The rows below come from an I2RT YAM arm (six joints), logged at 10 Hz.
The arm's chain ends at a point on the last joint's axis. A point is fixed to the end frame.
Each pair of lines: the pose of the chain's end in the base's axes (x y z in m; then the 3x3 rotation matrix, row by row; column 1 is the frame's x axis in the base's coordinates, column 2 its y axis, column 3 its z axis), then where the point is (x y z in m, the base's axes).
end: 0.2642, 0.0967, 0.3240; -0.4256, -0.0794, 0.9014; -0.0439, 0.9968, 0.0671; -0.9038, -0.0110, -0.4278
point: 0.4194 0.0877 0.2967
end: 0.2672, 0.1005, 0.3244; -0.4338, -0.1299, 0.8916; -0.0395, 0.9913, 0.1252; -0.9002, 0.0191, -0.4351
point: 0.4223 0.1002 0.2952
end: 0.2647, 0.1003, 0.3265; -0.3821, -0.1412, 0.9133; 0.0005, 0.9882, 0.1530; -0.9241, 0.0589, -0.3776
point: 0.4212 0.1026 0.3061
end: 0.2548, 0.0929, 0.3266; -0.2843, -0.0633, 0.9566; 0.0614, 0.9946, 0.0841; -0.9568, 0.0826, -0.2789
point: 0.4122 0.0822 0.3220
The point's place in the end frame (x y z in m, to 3 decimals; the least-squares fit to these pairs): -0.041 -0.021 0.151
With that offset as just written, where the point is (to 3 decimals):
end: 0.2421, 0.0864, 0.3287; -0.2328, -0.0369, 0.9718; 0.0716, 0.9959, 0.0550; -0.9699, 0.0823, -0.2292
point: 0.399 0.071 0.332
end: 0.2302, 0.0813, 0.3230; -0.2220, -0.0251, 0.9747; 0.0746, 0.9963, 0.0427; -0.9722, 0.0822, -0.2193
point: 0.387 0.064 0.328
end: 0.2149, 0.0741, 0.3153; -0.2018, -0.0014, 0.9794; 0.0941, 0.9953, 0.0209; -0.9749, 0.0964, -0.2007
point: 0.371 0.052 0.323
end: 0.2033, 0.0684, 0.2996; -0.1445, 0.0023, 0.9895; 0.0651, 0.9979, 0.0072; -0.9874, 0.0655, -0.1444
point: 0.359 0.046 0.317
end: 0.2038, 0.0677, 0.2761; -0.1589, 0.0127, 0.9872; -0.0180, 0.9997, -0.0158; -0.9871, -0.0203, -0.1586
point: 0.359 0.045 0.293
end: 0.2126, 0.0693, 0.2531; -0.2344, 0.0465, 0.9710; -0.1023, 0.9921, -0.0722; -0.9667, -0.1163, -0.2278
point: 0.368 0.042 0.261
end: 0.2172, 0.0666, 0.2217; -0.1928, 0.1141, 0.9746; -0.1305, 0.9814, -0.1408; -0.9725, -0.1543, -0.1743
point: 0.370 0.030 0.238
